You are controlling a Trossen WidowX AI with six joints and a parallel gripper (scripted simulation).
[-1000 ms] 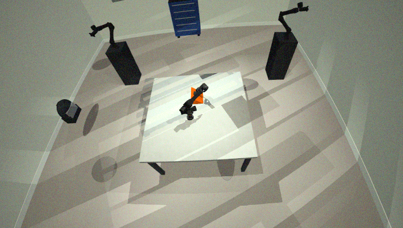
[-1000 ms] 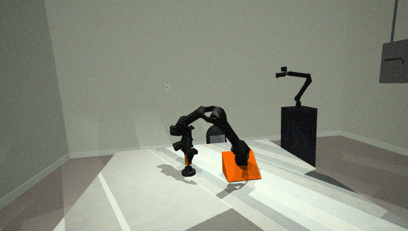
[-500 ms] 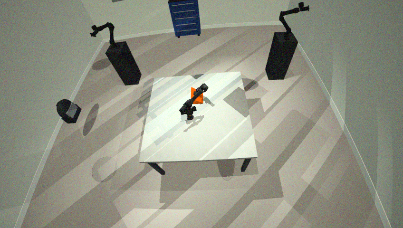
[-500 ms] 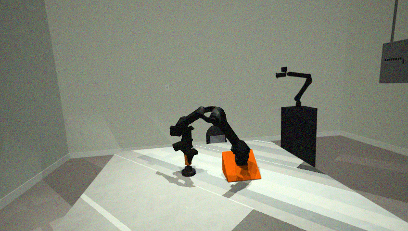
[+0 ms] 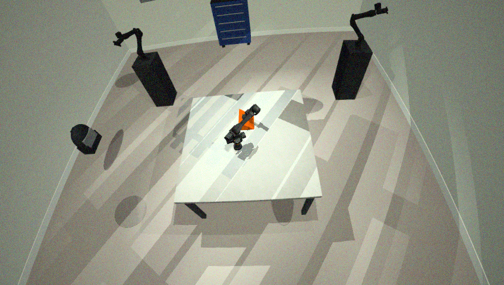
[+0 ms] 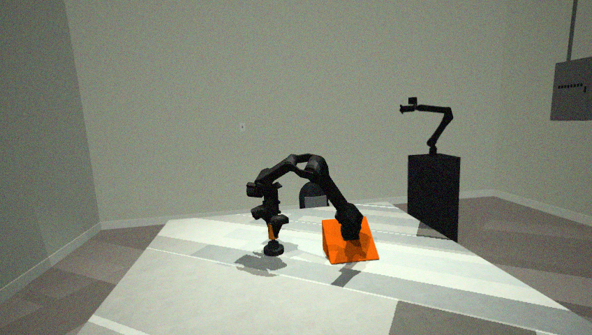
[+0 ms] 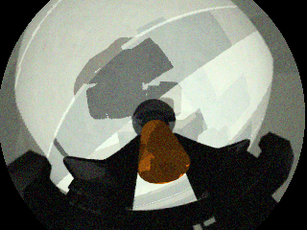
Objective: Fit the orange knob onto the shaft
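Right now the orange knob is 2 cm above my gripper tip. The rest, counted from my gripper tip: round dark pedestal 4 cm below.
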